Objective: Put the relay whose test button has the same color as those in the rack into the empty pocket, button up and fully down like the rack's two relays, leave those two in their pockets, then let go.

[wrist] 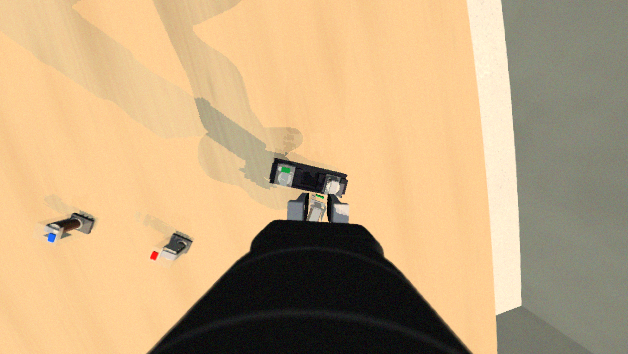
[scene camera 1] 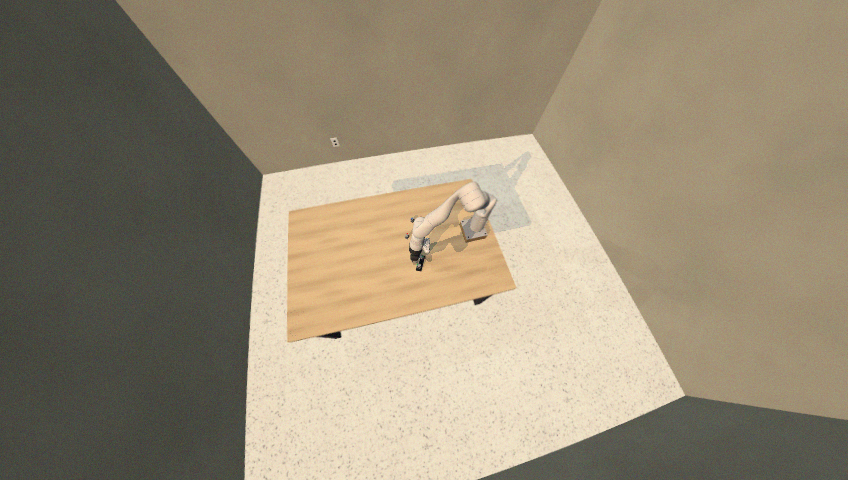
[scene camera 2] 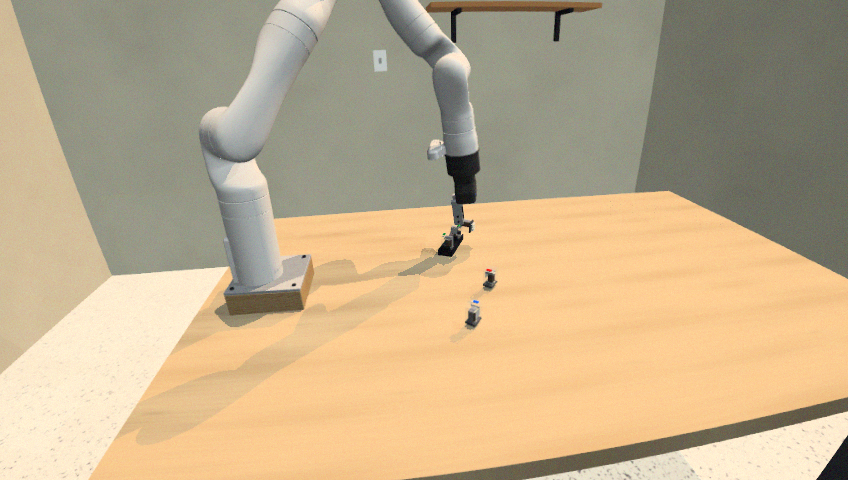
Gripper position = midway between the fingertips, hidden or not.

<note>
I see my gripper [scene camera 2: 459, 221], a red-button relay [wrist: 169, 251], a blue-button relay [wrist: 56, 231] and a black rack [wrist: 308, 178].
My gripper is seen too in the wrist view [wrist: 317, 203].
</note>
